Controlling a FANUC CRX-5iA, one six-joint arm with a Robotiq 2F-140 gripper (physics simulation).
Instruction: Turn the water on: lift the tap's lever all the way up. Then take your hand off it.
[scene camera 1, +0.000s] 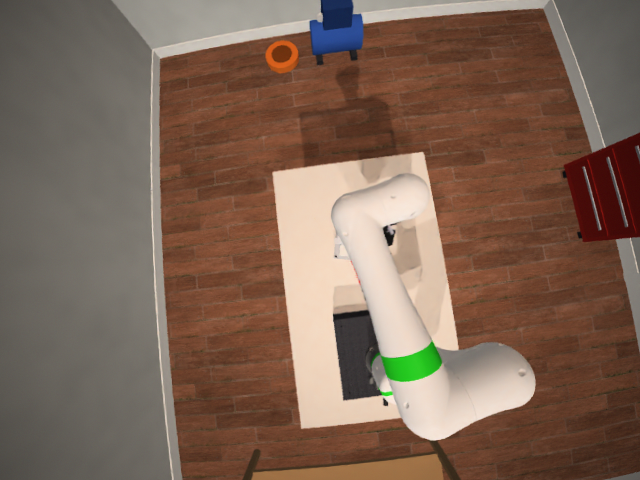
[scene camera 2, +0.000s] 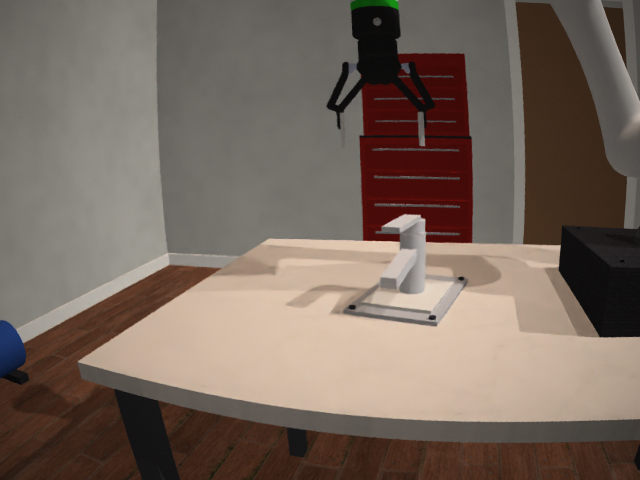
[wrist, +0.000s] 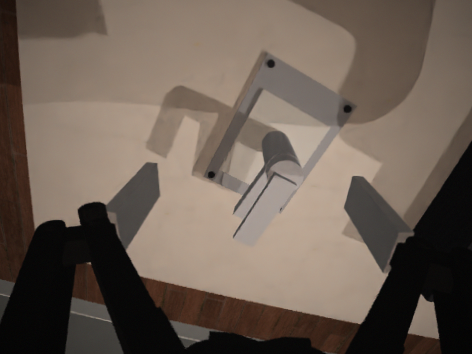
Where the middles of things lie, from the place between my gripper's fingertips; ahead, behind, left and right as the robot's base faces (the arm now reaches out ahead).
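I can see the base plate (scene camera 2: 355, 308), and it's 3 cm to the left of my hand, 6 cm behind it and 27 cm below it.
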